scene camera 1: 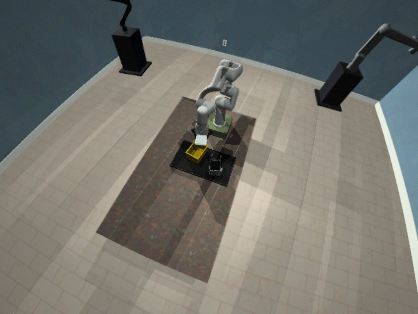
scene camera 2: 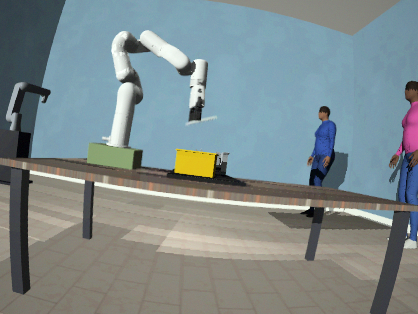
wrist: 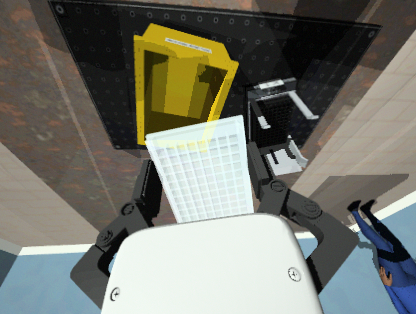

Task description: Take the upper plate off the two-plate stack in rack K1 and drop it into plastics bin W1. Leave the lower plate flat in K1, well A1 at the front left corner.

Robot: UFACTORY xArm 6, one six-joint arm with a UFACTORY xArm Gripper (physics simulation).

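Frame: origin at the arm's base, x right, y back, z down, level; millimetres.
Seen in the pictures: gripper, fingertip midpoint: (scene camera 1: 201, 137) (scene camera 2: 194, 121) (wrist: 201, 161); arm's base, origin of the base link: (scene camera 1: 219, 122) (scene camera 2: 118, 146).
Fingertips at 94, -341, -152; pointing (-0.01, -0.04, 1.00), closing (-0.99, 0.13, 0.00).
Note:
Pixels of each thing's top centre, then the offset from my fingertips to it, as dx, dy, dz. Level surfaces: height alone.
- yellow bin W1, middle of its top: (wrist: 179, 110) (scene camera 2: 198, 151) (scene camera 1: 197, 148) +28, -30, +132
- Rack K1, middle of its top: (wrist: 285, 150) (scene camera 2: 211, 150) (scene camera 1: 216, 161) -159, -121, +112
- brown table, its level: dz +245
My gripper (scene camera 1: 201, 133) (scene camera 2: 195, 118) (wrist: 201, 161) is shut on a clear, gridded plate (scene camera 1: 201, 140) (scene camera 2: 208, 119) (wrist: 205, 177), held slightly tilted high above the table. In the wrist view its far end overlaps the near end of yellow bin W1 (scene camera 1: 193, 158) (scene camera 2: 195, 163) (wrist: 140, 100), which stands upright, open at the top. Rack K1 (scene camera 1: 215, 172) (scene camera 2: 223, 162) (wrist: 283, 163), dark with pale clips, stands beside the bin. Dark gridding shows inside the rack; I cannot make out the lower plate or well A1.
The bin and rack stand on a black perforated board (scene camera 1: 181, 166) (wrist: 95, 55) on the brown table (scene camera 1: 145, 220) (scene camera 2: 280, 191). The arm's green base (scene camera 1: 220, 131) (scene camera 2: 115, 155) is behind them. A person in blue (scene camera 2: 325, 135) (wrist: 395, 270) stands beyond the table.

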